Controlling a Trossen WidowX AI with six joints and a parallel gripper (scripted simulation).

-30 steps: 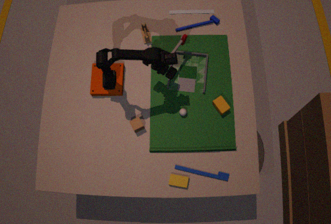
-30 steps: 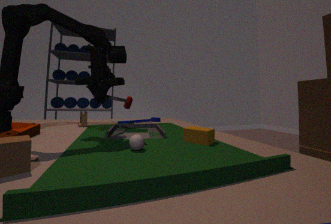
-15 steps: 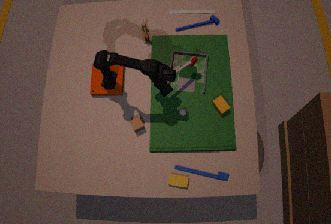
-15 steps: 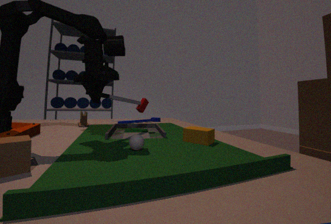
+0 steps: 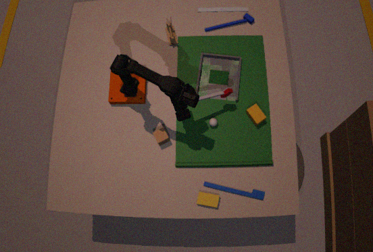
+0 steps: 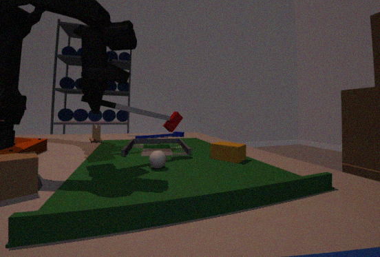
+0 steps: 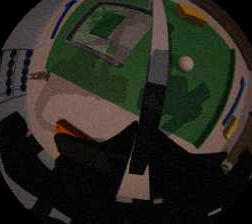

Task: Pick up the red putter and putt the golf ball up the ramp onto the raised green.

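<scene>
Right now the tan block is 110 mm behind my gripper tip, 120 mm to the right of it and 100 mm below it. Round my gripper tip: green mat (210 mm ahead, 90 mm to the left, 130 mm below); then white golf ball (150 mm ahead, 60 mm to the right, 110 mm below); then red putter (110 mm ahead, 40 mm to the left).
</scene>
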